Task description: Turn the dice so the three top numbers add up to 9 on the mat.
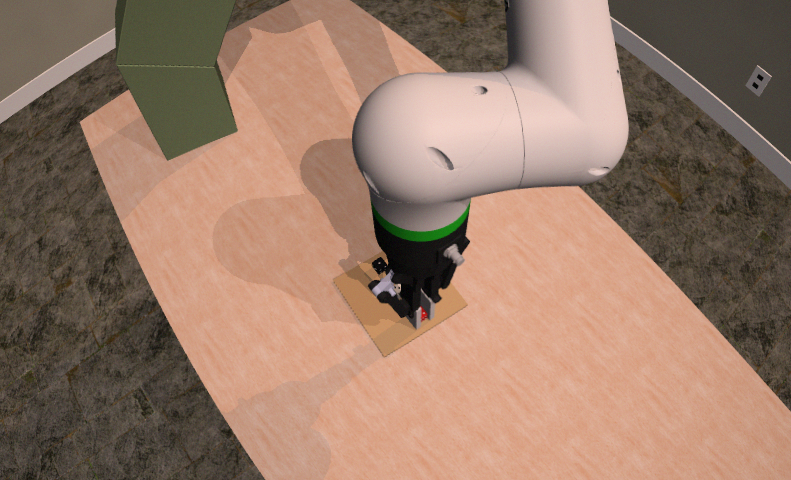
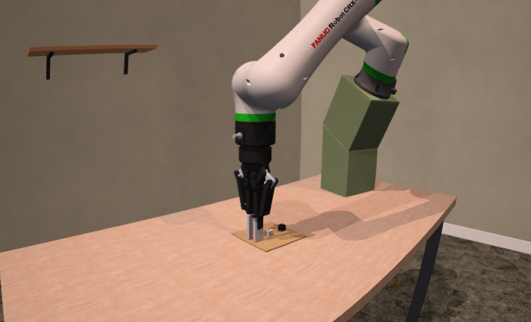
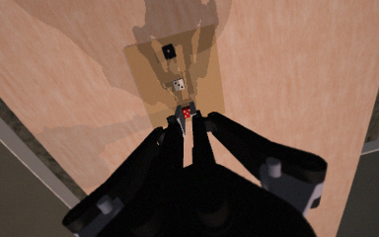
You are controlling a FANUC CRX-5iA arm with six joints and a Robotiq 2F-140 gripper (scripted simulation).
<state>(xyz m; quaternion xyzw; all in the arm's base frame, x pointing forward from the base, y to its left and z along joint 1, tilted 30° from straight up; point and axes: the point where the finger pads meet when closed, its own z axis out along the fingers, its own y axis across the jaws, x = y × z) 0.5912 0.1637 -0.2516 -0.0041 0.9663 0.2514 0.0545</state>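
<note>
My hand is 3 cm above the red die. Round my hand: tan square mat 5 cm behind, 4 cm below; black die 10 cm behind, 3 cm below; white die 5 cm behind, 3 cm below.
</note>
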